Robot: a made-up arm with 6 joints.
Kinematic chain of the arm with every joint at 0, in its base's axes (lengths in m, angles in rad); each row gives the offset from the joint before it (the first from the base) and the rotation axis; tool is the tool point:
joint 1: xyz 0 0 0.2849 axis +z
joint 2: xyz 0 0 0 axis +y
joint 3: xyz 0 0 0.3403 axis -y
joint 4: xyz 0 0 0 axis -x
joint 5: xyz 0.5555 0 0 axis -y
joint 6: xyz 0 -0.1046 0 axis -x
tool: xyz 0 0 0
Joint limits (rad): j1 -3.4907..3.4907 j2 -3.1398..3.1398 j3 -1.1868..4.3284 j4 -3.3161..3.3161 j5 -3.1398..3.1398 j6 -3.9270..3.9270
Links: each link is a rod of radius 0.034 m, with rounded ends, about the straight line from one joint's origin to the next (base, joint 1, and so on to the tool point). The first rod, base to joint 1, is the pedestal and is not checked.
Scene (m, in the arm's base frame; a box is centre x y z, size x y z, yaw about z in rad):
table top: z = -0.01
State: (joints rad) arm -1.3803 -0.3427 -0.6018 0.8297 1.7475 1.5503
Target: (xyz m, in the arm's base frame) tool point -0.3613 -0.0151 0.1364
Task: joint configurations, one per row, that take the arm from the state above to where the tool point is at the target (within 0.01 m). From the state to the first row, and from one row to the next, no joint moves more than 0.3 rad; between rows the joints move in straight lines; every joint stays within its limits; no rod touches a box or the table.
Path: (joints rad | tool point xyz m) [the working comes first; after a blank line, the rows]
Joints at the target: -2.8515 0.2030 -0.9373 0.5551 1.7475 1.5503
Straight joint move there: clear.

1: -1.6745 -0.2336 -0.6689 0.7748 1.7475 1.5503 | -0.1215 -0.4456 0.4481
2: -1.9688 -0.1244 -0.7360 0.7199 1.7475 1.5503 | -0.2478 -0.3864 0.3601
3: -2.2630 -0.0153 -0.8031 0.6650 1.7475 1.5503 | -0.3393 -0.2803 0.2770
4: -2.5572 0.0939 -0.8702 0.6100 1.7475 1.5503 | -0.3791 -0.1480 0.2015
5: -2.8515 0.2030 -0.9373 0.5551 1.7475 1.5503 | -0.3613 -0.0151 0.1364

